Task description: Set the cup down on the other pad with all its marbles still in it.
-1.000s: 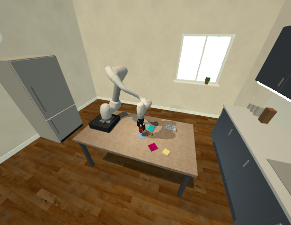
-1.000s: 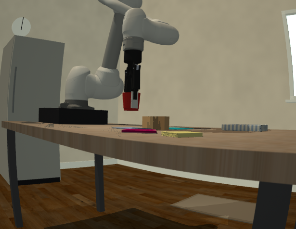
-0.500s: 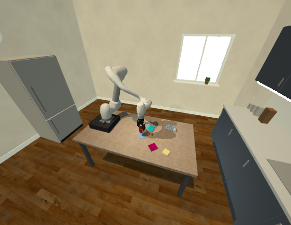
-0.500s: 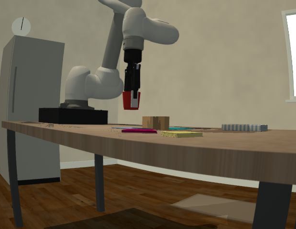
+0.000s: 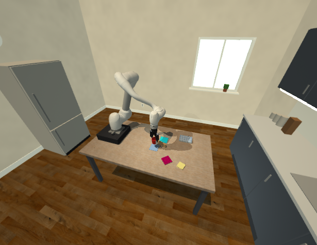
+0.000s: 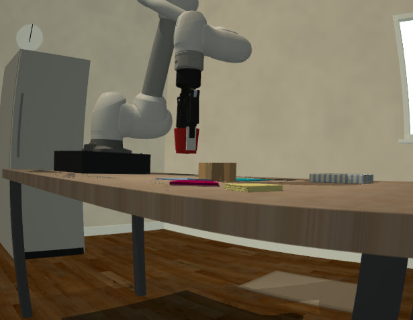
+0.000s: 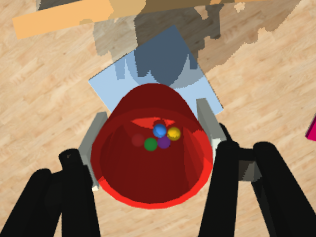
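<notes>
Right now my hand is 90 mm short of the teal pad, 170 mm to the right of it and 120 mm above it. Also, from my hand: light blue pad 10 mm to the right, 120 mm below; then wooden rail 50 mm ahead, 80 mm to the left, 100 mm below; then red cup 20 mm below.
</notes>
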